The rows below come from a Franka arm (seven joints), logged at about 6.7 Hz.
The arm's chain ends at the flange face. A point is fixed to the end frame.
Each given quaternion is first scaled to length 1.
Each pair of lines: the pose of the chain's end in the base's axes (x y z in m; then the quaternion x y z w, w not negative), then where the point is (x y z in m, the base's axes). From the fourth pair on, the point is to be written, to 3 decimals.
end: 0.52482 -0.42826 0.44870 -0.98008 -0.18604 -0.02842 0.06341
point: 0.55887 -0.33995 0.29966
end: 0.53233 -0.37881 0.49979 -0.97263 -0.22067 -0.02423 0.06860
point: 0.55915 -0.28719 0.35128
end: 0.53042 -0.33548 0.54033 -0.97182 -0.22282 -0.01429 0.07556
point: 0.55339 -0.24235 0.39211
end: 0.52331 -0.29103 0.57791 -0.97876 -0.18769 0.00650 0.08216
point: 0.545 -0.199 0.429
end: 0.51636 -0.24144 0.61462 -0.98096 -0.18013 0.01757 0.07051
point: 0.537 -0.154 0.463
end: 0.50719 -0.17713 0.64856 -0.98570 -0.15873 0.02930 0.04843
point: 0.528 -0.098 0.492
